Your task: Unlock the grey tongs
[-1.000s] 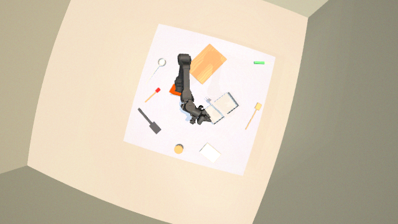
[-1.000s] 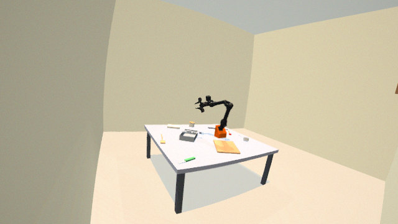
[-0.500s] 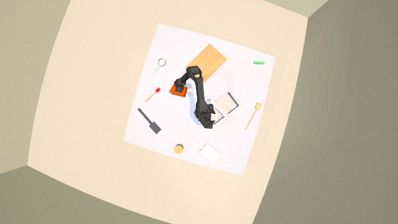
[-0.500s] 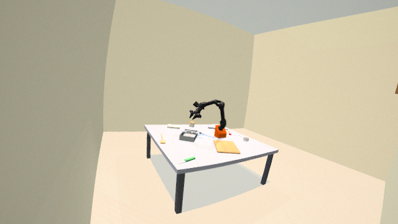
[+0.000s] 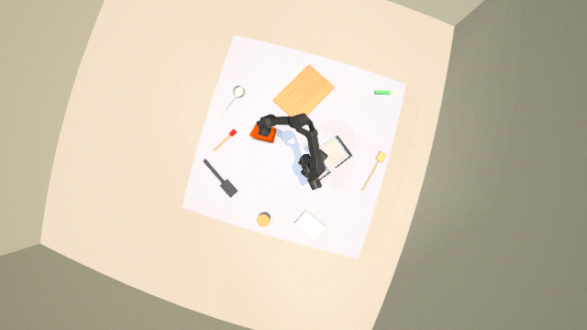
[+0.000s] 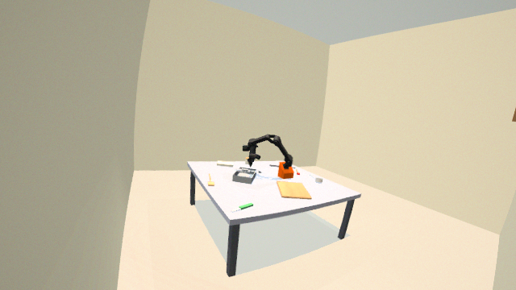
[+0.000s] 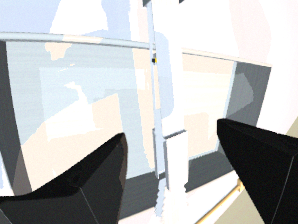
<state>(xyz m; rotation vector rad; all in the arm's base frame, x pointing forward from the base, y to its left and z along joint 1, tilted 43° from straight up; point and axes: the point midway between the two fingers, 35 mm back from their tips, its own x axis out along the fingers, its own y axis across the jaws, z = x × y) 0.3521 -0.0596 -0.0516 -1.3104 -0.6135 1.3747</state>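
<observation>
My gripper tip is now 7 cm above the roasting tin, 6 cm short of it and 2 cm to the right of it. From my gripper tip the other things lie so: red-tipped spatula (61 cm behind, 10 cm below, 2 cm to the right); white block (43 cm to the right, 9 cm below, 9 cm ahead); wooden board (41 cm to the left, 20 cm behind, 9 cm below).
</observation>
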